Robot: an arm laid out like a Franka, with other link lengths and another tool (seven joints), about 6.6 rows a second.
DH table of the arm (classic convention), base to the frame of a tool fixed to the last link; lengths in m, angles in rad. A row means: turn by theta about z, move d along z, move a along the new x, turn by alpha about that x. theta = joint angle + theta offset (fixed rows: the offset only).
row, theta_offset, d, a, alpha
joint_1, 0, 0.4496, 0, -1.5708
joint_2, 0, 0, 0, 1.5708
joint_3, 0, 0.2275, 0.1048, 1.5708
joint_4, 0, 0, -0.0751, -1.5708
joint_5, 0, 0.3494, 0, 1.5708
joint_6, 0, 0, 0.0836, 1.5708
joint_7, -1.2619, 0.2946, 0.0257, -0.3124
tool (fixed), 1.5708, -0.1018, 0, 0
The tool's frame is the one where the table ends.
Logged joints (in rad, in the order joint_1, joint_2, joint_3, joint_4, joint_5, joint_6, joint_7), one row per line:
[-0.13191, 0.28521, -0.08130, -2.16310, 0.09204, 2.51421, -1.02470]
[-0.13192, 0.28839, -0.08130, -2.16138, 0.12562, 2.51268, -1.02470]
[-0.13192, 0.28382, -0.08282, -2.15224, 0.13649, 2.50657, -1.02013]
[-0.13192, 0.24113, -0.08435, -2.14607, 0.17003, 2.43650, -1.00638]
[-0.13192, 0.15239, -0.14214, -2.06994, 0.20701, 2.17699, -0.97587]
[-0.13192, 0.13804, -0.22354, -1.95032, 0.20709, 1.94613, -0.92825]
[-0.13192, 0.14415, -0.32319, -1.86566, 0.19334, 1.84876, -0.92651]
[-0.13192, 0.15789, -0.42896, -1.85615, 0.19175, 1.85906, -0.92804]
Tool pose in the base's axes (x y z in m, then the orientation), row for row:
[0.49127, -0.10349, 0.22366, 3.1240, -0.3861, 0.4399]
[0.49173, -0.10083, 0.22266, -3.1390, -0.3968, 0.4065]
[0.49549, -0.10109, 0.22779, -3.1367, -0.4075, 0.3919]
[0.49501, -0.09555, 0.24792, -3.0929, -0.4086, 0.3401]
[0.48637, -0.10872, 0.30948, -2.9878, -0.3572, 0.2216]
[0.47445, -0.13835, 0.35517, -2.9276, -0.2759, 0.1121]
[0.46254, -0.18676, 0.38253, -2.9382, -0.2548, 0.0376]
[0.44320, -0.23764, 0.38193, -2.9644, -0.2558, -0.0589]
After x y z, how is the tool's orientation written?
As angles about the fixed x, y, z axes (roll, pitch, yaw), in radians.
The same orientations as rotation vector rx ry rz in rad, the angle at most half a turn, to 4 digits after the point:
[-2.9476, -0.6537, -0.5818]
[-2.9401, -0.6067, -0.5903]
[-2.9398, -0.5851, -0.6060]
[-2.9217, -0.5169, -0.5937]
[-2.8871, -0.3619, -0.4972]
[-2.8820, -0.2049, -0.3831]
[-2.9106, -0.0928, -0.3673]
[-2.9477, 0.0531, -0.3867]

